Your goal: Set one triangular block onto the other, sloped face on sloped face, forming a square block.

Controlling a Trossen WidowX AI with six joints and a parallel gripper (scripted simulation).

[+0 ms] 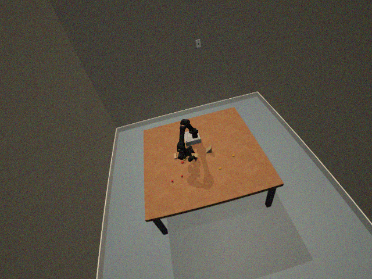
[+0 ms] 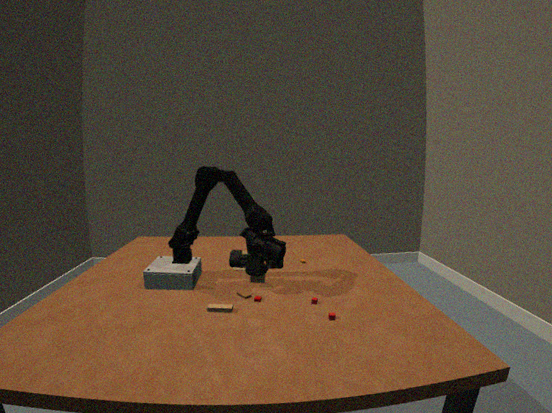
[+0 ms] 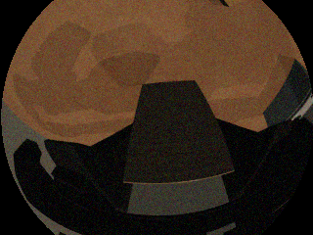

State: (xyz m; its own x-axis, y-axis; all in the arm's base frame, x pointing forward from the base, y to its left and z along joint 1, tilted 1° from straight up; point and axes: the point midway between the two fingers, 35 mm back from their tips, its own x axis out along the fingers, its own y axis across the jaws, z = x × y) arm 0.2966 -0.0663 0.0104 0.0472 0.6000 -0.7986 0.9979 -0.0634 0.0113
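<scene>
Now: the triangular block 1 cm above my gripper tip. Also, from my gripper tip: flat tan bar 22 cm to the right, 11 cm behind, 3 cm below; then dark stick 12 cm to the right, 4 cm below, 4 cm behind; then red cube 15 cm to the right, 4 cm below.
</scene>
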